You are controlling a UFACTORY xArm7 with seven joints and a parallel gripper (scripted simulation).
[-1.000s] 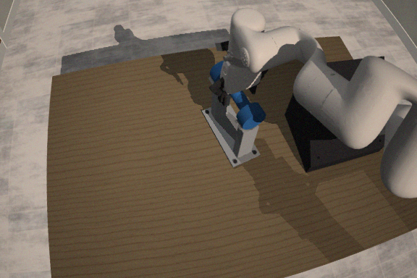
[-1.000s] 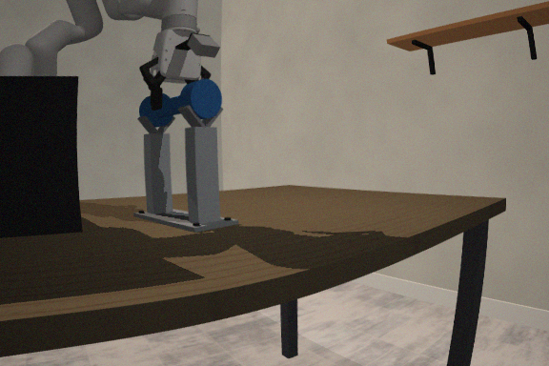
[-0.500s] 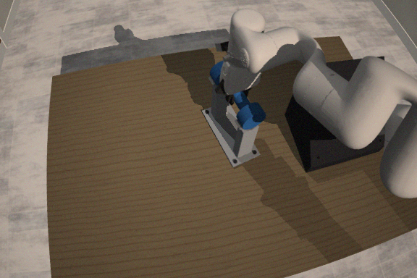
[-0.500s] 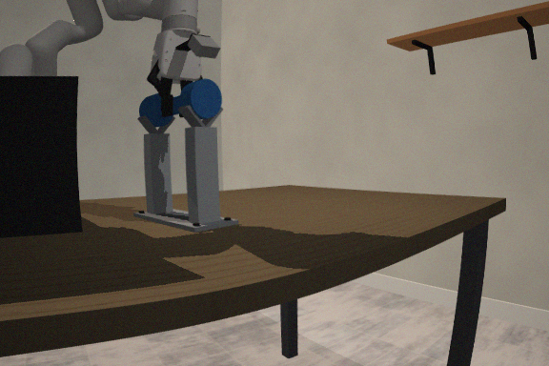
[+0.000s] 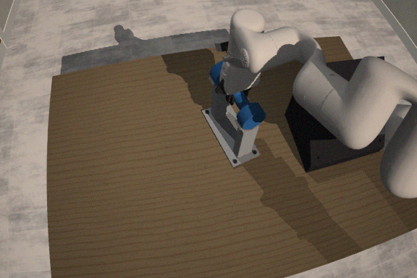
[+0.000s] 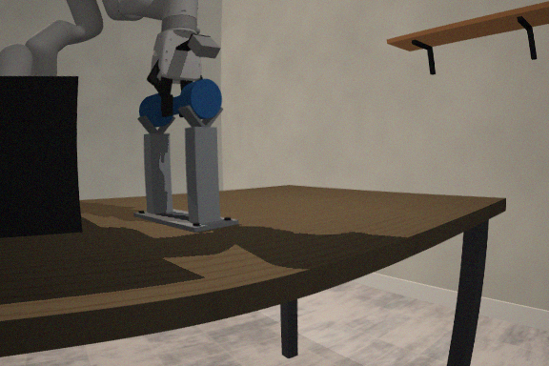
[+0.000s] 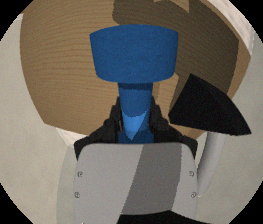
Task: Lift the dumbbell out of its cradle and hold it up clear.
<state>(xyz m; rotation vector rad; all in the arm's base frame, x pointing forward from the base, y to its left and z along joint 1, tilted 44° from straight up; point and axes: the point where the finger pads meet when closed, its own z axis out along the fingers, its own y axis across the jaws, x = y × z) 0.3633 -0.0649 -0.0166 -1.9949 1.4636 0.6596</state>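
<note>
The grey two-post cradle lies 130 mm below my hand. Also, from my hand: blue dumbbell right at my hand.
</note>
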